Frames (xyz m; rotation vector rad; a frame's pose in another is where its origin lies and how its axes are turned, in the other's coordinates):
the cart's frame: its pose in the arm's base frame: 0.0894 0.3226 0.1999 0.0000 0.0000 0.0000
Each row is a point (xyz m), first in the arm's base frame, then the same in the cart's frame.
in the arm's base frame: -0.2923 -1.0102 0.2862
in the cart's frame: -0.3817 -1.3328 0.0863
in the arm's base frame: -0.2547 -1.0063 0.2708
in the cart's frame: -0.3441 -1.3289 0.0709
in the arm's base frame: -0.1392 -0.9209 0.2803
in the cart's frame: -0.2286 -1.2435 0.0804
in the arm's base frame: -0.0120 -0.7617 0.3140
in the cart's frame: -0.1014 -1.0843 0.1141
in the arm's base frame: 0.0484 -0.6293 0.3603
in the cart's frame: -0.0410 -0.9519 0.1604
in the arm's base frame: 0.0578 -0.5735 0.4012
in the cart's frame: -0.0316 -0.8961 0.2013
